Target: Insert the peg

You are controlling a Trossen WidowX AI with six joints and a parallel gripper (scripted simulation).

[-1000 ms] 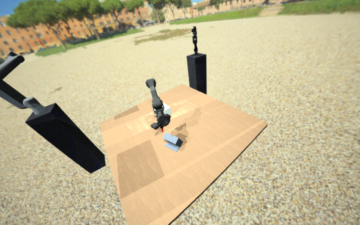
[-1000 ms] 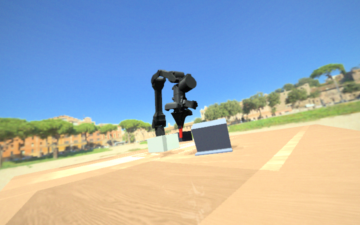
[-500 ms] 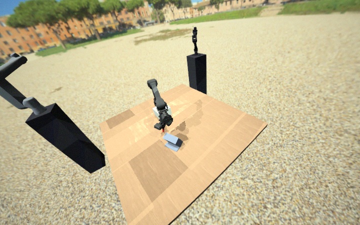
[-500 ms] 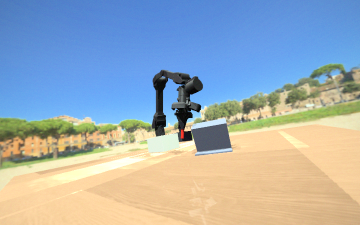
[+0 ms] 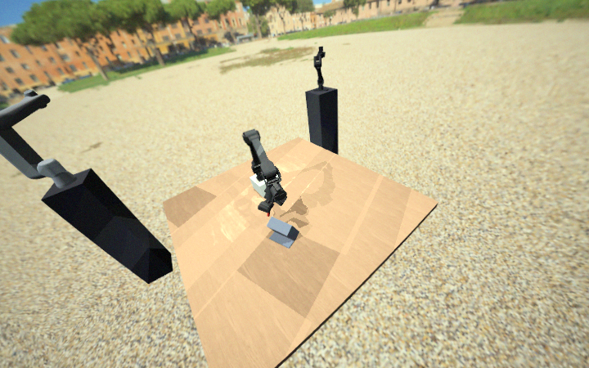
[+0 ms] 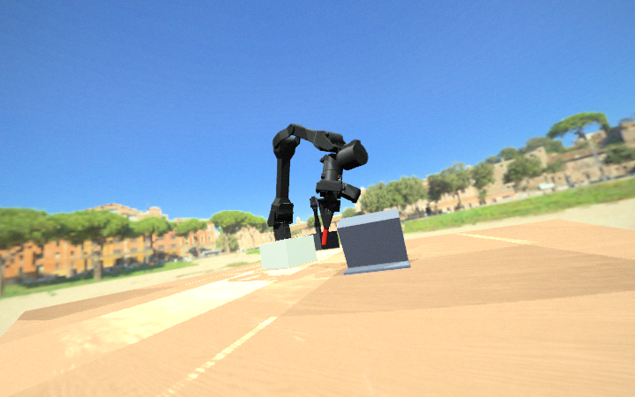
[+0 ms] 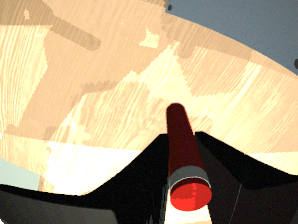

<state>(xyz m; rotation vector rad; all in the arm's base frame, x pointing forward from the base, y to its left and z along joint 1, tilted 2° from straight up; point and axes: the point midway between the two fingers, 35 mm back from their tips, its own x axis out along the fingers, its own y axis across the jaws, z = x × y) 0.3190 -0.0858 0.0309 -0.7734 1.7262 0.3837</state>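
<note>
Now: the sloped panel 120 mm ahead of my gripper tip, 10 mm to the left of it and 40 mm below it. Also, from my gripper tip: red peg: 20 mm above.
</note>
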